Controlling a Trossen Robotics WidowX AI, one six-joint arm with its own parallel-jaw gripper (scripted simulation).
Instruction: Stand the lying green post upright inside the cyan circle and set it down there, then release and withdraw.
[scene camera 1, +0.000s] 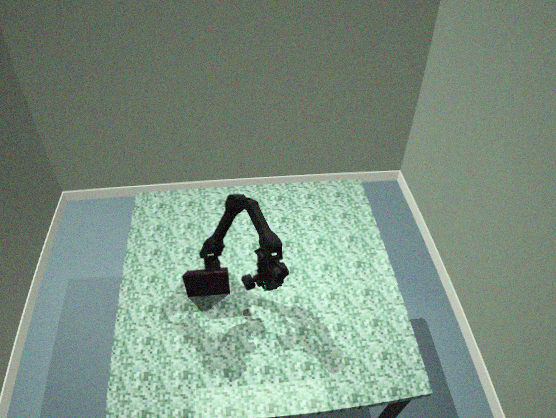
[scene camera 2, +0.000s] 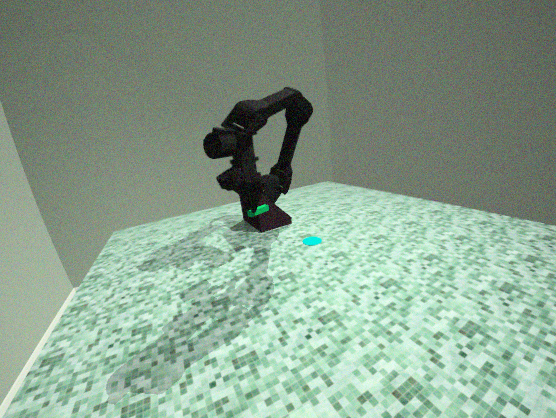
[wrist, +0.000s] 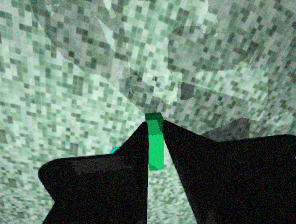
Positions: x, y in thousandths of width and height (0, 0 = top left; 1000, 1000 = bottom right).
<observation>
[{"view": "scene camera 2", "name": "my gripper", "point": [452, 508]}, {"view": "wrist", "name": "my gripper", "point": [522, 560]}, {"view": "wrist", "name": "green post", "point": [522, 538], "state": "held by my gripper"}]
</observation>
